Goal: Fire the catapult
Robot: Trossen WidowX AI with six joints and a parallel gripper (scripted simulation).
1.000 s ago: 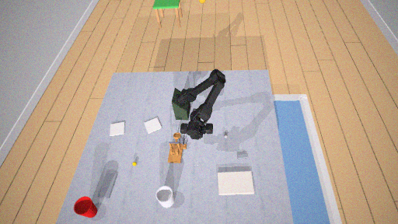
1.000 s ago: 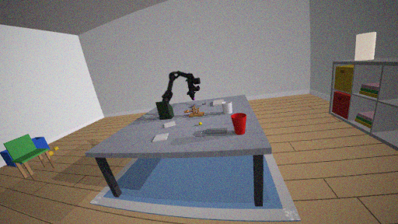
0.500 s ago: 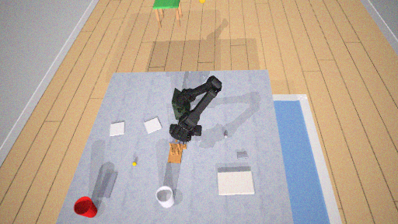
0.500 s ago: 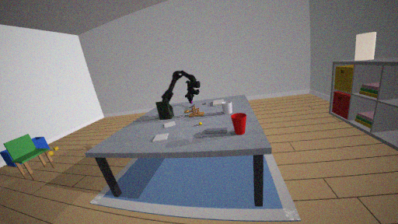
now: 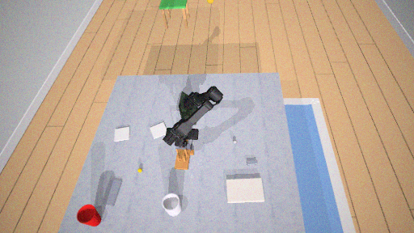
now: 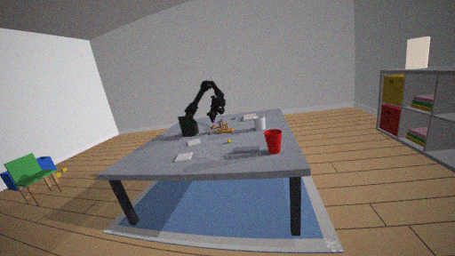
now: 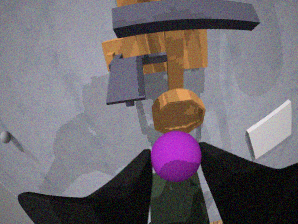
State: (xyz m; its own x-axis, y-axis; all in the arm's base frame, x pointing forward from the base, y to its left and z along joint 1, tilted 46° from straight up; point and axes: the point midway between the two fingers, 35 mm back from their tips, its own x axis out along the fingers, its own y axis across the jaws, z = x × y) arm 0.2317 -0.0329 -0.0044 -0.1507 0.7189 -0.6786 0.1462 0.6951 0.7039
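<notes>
Now: gripper tip 6 cm short of the wooden catapult and 5 cm above it. Round my gripper tip: purple ball (1 cm above); then small yellow ball (15 cm ahead, 28 cm to the right, 9 cm below); then white mug (39 cm ahead, 7 cm to the right, 7 cm below).
</notes>
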